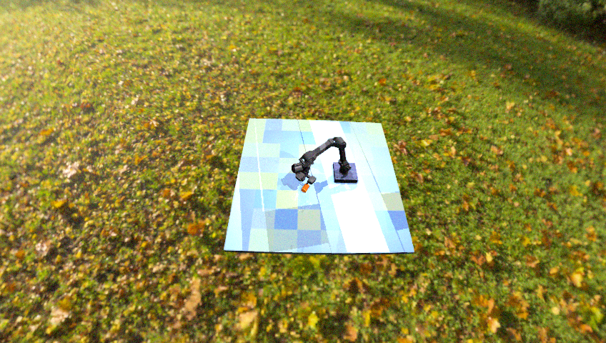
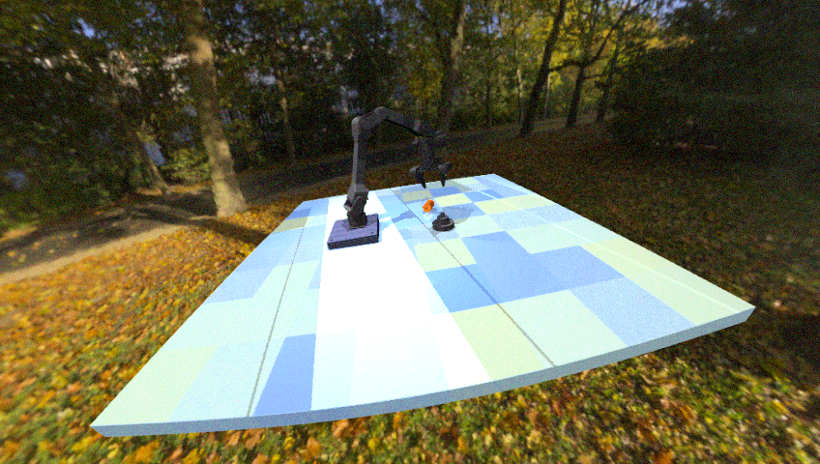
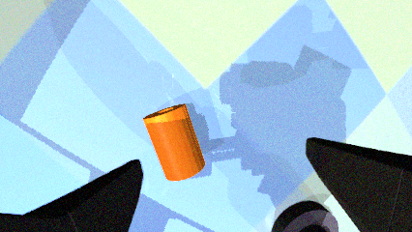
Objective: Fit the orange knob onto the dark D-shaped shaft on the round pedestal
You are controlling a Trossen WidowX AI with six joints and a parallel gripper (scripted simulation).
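My gripper tip is 3 cm past the orange knob, 1 cm to the right of it and 8 cm above it. From my gripper tip the other things lie so: round pedestal: 1 cm ahead, 19 cm to the right, 7 cm below.
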